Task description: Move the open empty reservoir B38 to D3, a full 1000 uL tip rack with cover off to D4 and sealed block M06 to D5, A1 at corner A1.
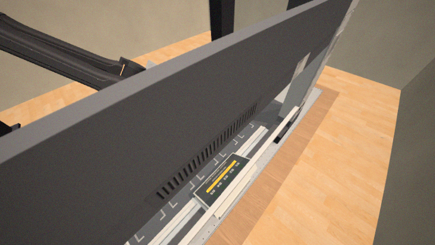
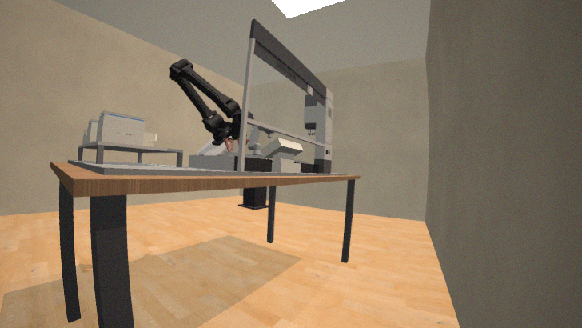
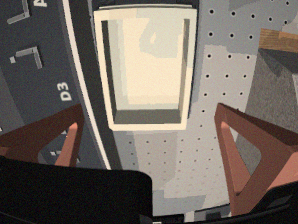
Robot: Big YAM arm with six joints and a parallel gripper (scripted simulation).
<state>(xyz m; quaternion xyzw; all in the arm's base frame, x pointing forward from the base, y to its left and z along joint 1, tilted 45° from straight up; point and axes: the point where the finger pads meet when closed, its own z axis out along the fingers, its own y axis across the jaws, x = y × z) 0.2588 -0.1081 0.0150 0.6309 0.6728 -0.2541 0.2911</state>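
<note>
Now: the cream one-well reservoir 8 cm below my hand. Also, from my hand: shelf label: 9 cm behind, 36 cm to the right, 10 cm below; then regrip nest rg: 9 cm below; then rg label: 9 cm below.
</note>
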